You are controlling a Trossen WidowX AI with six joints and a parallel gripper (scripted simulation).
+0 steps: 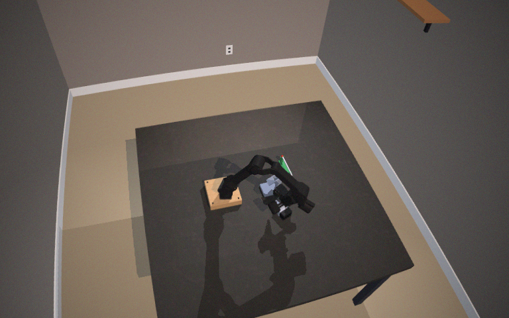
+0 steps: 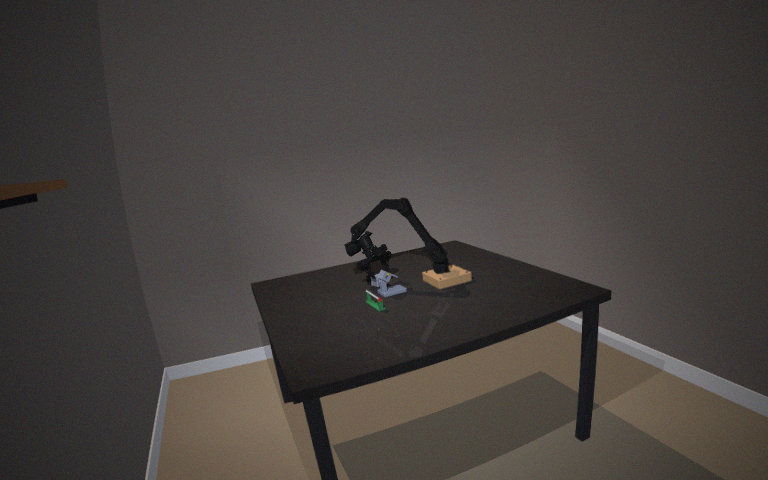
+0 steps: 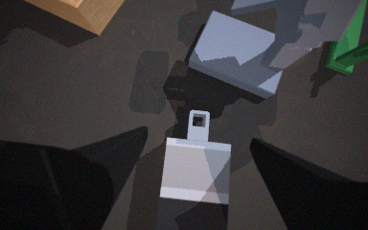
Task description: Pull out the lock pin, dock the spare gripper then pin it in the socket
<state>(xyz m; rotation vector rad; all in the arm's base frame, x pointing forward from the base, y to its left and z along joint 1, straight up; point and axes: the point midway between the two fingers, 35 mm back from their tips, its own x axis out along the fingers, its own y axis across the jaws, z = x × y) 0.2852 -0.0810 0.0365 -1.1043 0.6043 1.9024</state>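
The spare gripper lies 20 mm ahead of my gripper tip, 20 mm to the right of it and 20 mm below it. The rest, counted from my gripper tip: green strip 80 mm ahead, 260 mm to the left, 20 mm below; then grey mount 10 mm behind, 130 mm to the left.
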